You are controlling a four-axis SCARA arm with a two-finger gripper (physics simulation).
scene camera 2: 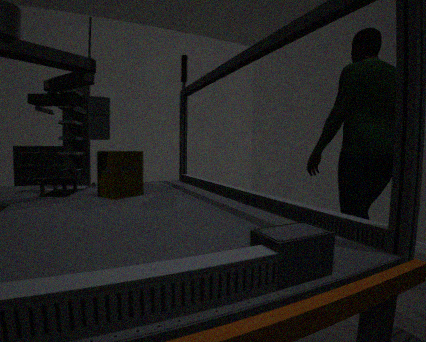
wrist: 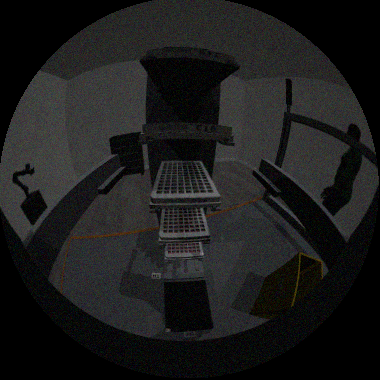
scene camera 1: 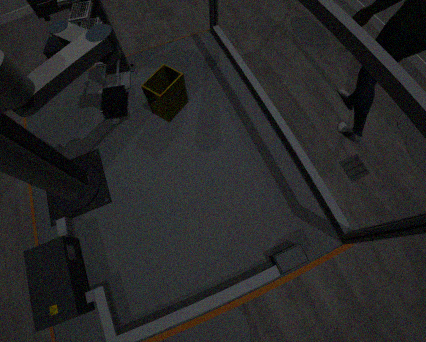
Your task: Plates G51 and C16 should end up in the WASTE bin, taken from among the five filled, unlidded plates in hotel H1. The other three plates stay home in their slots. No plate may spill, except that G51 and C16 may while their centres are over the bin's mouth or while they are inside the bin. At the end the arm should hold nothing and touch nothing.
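Places are measured from the arm's base along level axes (x left, y down, z back), in metres.
Pixels of known places: gripper, fingertip midpoint: point(scene camera 2: 68, 112) point(wrist: 191, 160) point(scene camera 1: 83, 26); arm's base, link origin: point(scene camera 1: 77, 186).
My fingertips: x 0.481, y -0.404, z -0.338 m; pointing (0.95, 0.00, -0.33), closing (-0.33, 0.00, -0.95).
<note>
Ahead of a thing's pixels: the offset from my fingertips to its middle. "*": to the spot under its first point.
Hotel H1 @[* dx +0.119, dy +0.054, dz -0.021 m] point(scene camera 2: 74, 127) is a dark tower of stacked shelves. In the wrist view its plates show one above another. The topmost plate @[dx +0.056, dy -0.109, dz -0.010 m] point(wrist: 190, 54) is seen from below, its label unreadable. The second plate @[dx +0.056, dy -0.031, dz -0.010 m] point(wrist: 187, 131) is near camera height, and its dim label seems to read C16. Below are a third plate @[dx +0.056, dy +0.048, dz -0.010 m] point(wrist: 185, 185), a fourth plate @[dx +0.056, dy +0.126, dz -0.010 m] point(wrist: 184, 223) and a fifth plate @[dx +0.056, dy +0.204, dz -0.010 m] point(wrist: 184, 249), with grids of wells. My gripper point(wrist: 191, 160) is open and empty, its two fingers wide apart in front of the stack. The yellow WASTE bin @[dx -0.249, dy +0.292, dz -0.230 m] point(scene camera 1: 169, 100) point(scene camera 2: 120, 175) point(wrist: 282, 292) stands upright on the floor.
The arm point(scene camera 1: 67, 55) reaches over at upper left. A black block @[dx -0.110, dy +0.357, dz +0.036 m] point(scene camera 1: 115, 101) point(wrist: 187, 305) stands at the hotel's foot. A rail fence @[* dx -0.643, dy +0.344, dz -0.683 m] point(scene camera 1: 285, 130) point(scene camera 2: 240, 195) runs along one side. A person point(scene camera 1: 365, 97) point(scene camera 2: 367, 120) point(wrist: 347, 170) stands beyond it.
</note>
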